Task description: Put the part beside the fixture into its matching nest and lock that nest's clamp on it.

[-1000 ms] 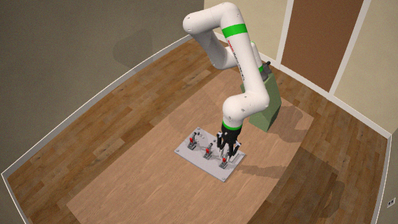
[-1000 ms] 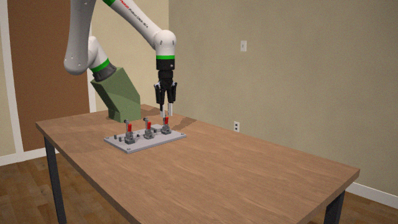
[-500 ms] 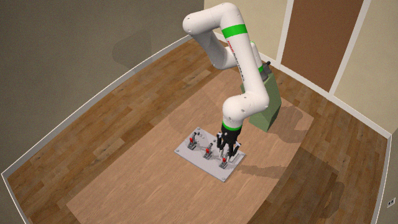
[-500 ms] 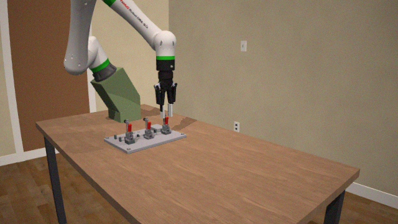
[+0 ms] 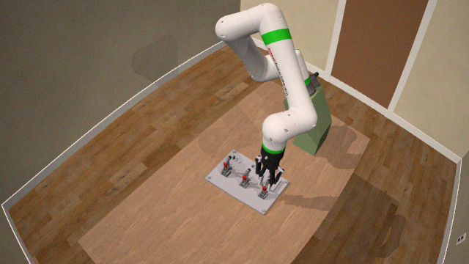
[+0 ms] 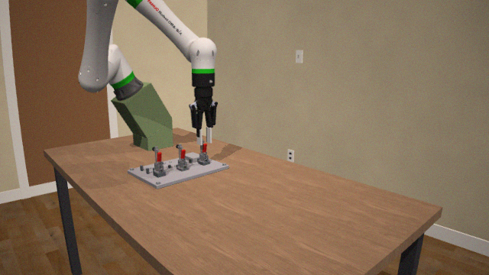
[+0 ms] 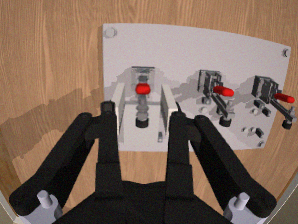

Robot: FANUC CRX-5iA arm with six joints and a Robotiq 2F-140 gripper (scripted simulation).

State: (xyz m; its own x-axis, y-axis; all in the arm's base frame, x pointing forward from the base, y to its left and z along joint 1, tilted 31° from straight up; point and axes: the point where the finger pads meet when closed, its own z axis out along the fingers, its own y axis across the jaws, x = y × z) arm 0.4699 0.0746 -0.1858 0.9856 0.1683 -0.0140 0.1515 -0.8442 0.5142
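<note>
Right now my hand is 10 mm past the toggle clamp and 80 mm above it. The rest, counted from my hand: grey fixture plate (20 mm behind, 110 mm to the right, 130 mm below); light grey part (80 mm behind, 10 mm to the right, 110 mm below).
</note>
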